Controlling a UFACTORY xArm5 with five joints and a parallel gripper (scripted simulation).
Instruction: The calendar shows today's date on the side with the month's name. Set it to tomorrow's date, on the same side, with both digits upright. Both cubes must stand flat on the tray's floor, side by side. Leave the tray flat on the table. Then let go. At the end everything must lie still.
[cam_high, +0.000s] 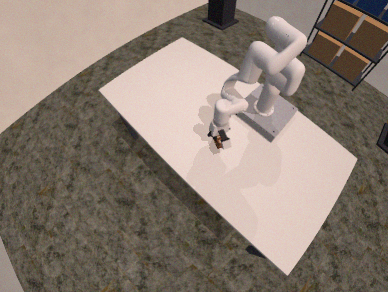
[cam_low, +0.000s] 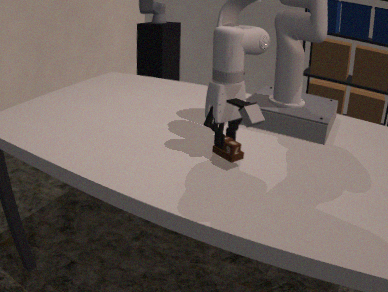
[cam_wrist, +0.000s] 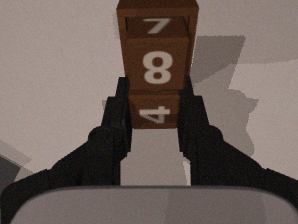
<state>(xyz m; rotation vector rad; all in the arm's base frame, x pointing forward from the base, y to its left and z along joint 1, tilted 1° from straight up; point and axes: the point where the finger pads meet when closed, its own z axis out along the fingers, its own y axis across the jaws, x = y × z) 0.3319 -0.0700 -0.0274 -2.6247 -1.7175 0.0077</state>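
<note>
Now: hand 10 mm above the brown wooden cube. From my hand the other things lie so: tray 10 mm ahead, 10 mm to the left, 30 mm below.
</note>
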